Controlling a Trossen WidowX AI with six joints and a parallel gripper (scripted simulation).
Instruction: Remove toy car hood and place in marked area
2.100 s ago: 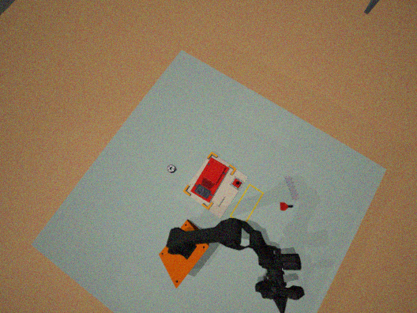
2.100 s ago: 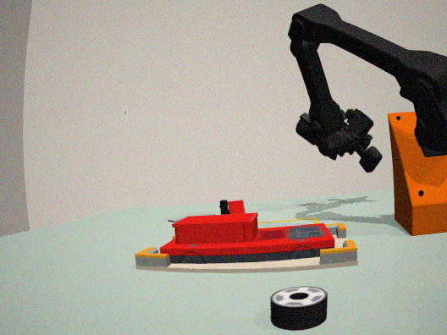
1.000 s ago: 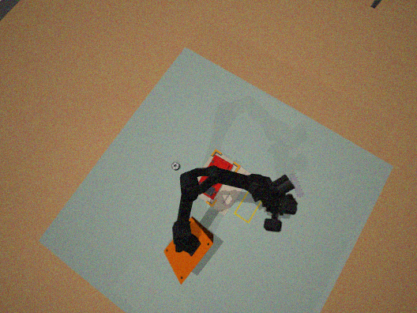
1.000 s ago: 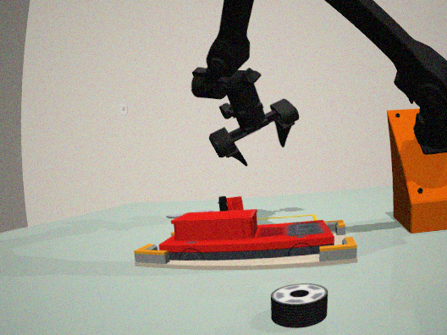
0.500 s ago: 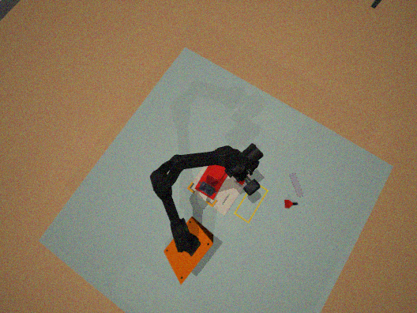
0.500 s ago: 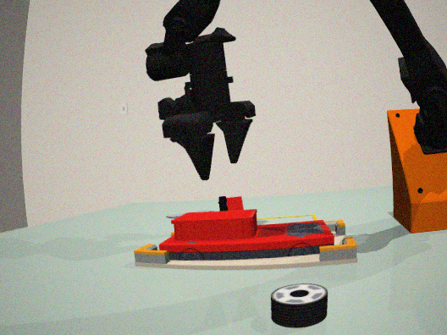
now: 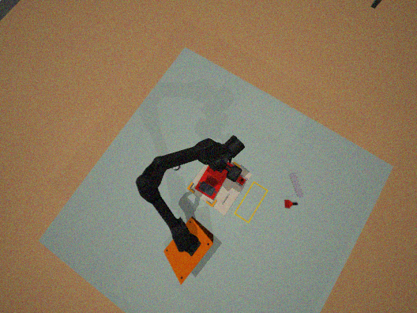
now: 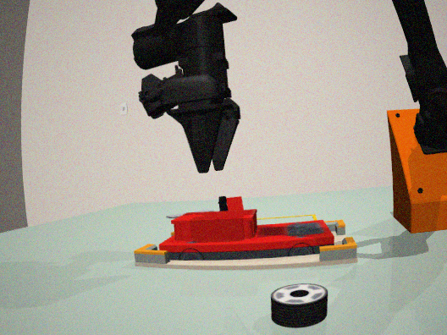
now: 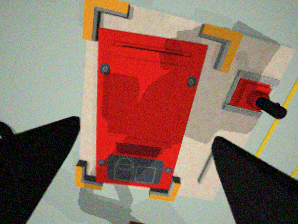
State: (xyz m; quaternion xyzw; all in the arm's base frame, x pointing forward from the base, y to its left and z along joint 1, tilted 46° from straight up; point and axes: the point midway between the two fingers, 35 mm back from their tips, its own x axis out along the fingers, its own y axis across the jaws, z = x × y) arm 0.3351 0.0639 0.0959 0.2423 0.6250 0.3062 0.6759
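Now: the hood 6 cm below my gripper tip. From my gripper tip the other things lie so: beige fixture plate (9 cm below, 4 cm behind, 2 cm to the right); then pale grey strip (35 cm to the right, 18 cm ahead, 10 cm below).
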